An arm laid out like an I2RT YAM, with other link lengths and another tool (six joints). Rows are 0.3 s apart.
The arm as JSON. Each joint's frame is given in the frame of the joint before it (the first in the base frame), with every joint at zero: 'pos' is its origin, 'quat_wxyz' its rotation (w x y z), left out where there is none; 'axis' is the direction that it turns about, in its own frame. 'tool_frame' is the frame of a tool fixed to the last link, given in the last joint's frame.
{
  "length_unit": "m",
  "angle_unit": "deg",
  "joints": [
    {
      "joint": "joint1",
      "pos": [
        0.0,
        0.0,
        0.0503
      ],
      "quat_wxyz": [
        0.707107,
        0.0,
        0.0,
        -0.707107
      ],
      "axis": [
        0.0,
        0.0,
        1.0
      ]
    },
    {
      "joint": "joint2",
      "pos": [
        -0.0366,
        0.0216,
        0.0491
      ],
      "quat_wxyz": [
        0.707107,
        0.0,
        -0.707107,
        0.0
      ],
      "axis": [
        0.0,
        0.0,
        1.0
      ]
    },
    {
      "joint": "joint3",
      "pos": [
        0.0,
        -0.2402,
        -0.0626
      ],
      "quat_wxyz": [
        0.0,
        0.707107,
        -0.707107,
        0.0
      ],
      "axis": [
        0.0,
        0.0,
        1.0
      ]
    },
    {
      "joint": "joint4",
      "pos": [
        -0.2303,
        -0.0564,
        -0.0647
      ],
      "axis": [
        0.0,
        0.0,
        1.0
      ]
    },
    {
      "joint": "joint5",
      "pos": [
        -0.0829,
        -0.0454,
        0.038
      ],
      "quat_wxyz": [
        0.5,
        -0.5,
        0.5,
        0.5
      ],
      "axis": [
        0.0,
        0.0,
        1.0
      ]
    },
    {
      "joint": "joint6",
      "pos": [
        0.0,
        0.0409,
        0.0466
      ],
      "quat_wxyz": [
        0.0,
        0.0,
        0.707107,
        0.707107
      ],
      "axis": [
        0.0,
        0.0,
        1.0
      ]
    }
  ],
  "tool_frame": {
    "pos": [
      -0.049,
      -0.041,
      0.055
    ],
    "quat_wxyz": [
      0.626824,
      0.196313,
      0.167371,
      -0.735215
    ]
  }
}
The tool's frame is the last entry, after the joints.
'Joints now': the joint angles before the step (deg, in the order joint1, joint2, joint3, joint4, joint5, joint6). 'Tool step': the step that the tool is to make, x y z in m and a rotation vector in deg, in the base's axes. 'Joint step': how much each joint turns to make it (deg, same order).
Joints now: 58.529, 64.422, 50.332, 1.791, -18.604, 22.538
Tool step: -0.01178, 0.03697, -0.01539, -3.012, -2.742, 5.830
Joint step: 3.840, 8.636, 4.156, 1.745, -1.022, -4.477
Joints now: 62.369, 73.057, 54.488, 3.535, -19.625, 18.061
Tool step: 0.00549, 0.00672, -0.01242, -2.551, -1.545, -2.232
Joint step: 0.112, 1.678, 0.189, -0.648, 2.960, -1.894
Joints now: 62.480, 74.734, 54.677, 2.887, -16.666, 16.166
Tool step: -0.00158, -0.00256, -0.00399, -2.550, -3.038, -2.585
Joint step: 0.624, -1.452, -0.152, -2.877, 4.246, -2.778
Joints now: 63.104, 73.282, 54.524, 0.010, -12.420, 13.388
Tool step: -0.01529, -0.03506, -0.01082, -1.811, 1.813, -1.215
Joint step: 0.033, -10.246, -7.463, -4.969, 0.903, 1.201
